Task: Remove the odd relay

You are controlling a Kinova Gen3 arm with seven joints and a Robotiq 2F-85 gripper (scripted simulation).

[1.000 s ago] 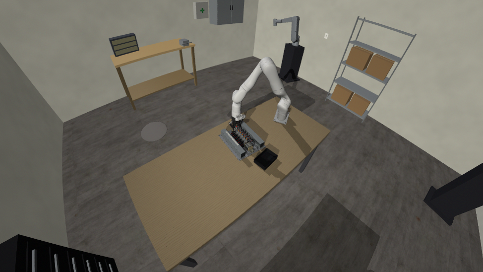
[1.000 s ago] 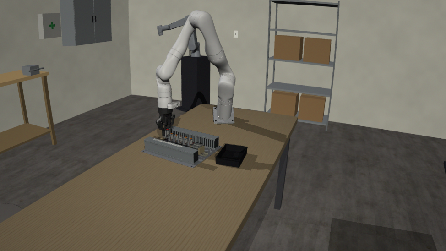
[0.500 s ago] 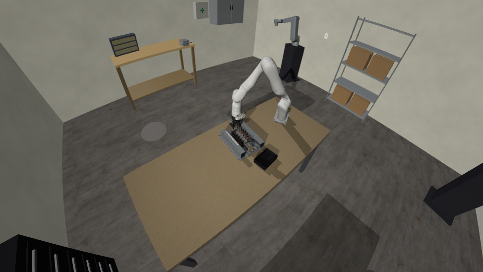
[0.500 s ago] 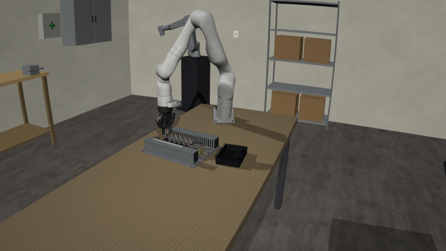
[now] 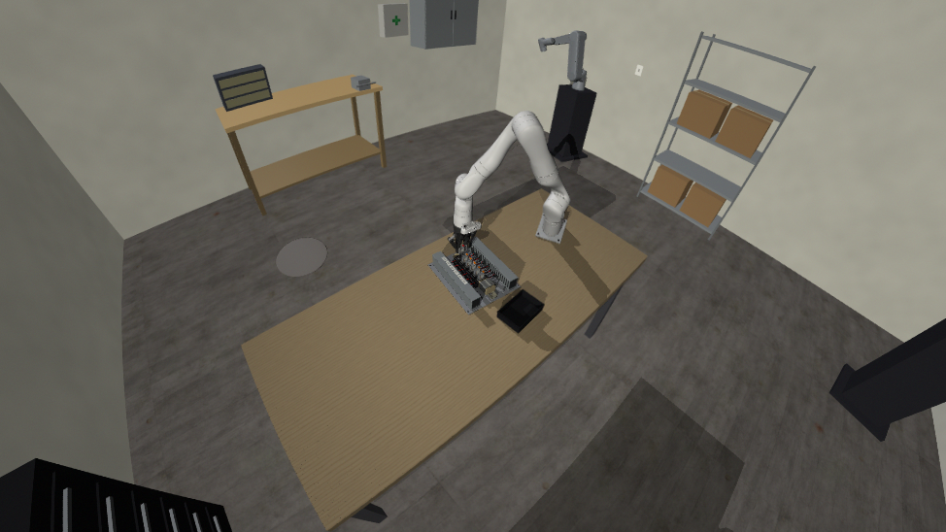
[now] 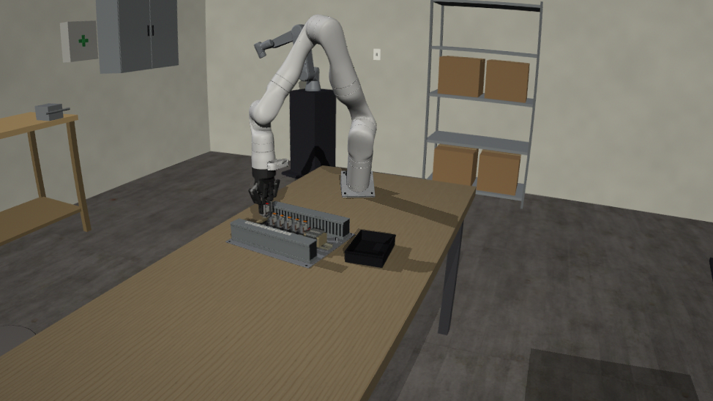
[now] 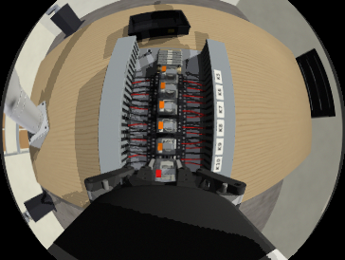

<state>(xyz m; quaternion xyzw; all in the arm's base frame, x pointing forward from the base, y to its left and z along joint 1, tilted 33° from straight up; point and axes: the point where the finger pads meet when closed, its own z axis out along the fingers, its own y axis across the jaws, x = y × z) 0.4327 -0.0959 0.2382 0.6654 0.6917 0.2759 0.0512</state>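
My hand is 10 mm above the relay. Round my hand: black parts tray: 350 mm to the left, 80 mm behind, 70 mm below.
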